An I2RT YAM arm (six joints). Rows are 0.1 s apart.
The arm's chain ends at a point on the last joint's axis. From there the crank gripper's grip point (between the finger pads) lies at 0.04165 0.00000 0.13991 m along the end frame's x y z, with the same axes.
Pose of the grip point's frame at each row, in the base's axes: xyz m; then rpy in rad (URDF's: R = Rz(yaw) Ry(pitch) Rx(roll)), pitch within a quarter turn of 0, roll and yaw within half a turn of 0:
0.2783, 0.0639, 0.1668, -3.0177, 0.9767, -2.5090
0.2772, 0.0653, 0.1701, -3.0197, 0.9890, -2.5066
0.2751, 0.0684, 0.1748, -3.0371, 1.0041, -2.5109
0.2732, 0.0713, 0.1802, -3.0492, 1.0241, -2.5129
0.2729, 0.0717, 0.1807, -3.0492, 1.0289, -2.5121
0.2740, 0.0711, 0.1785, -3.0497, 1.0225, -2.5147
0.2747, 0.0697, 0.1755, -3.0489, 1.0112, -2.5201
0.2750, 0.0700, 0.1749, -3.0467, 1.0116, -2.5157
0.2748, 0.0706, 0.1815, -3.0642, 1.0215, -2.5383
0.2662, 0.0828, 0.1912, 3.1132, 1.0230, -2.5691
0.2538, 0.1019, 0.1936, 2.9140, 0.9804, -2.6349
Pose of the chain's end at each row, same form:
0.1941, 0.0236, 0.2790, -3.0177, 0.9767, -2.5090
0.1921, 0.0237, 0.2812, -3.0197, 0.9890, -2.5066
0.1897, 0.0241, 0.2846, -3.0371, 1.0041, -2.5109
0.1869, 0.0245, 0.2882, -3.0492, 1.0241, -2.5129
0.1862, 0.0245, 0.2882, -3.0492, 1.0289, -2.5121
0.1878, 0.0245, 0.2867, -3.0497, 1.0225, -2.5147
0.1892, 0.0244, 0.2847, -3.0489, 1.0112, -2.5201
0.1895, 0.0245, 0.2841, -3.0467, 1.0116, -2.5157
0.1886, 0.0243, 0.2898, -3.0642, 1.0215, -2.5383
0.1862, 0.0265, 0.2996, 3.1132, 1.0230, -2.5691
0.1904, 0.0306, 0.3041, 2.9140, 0.9804, -2.6349

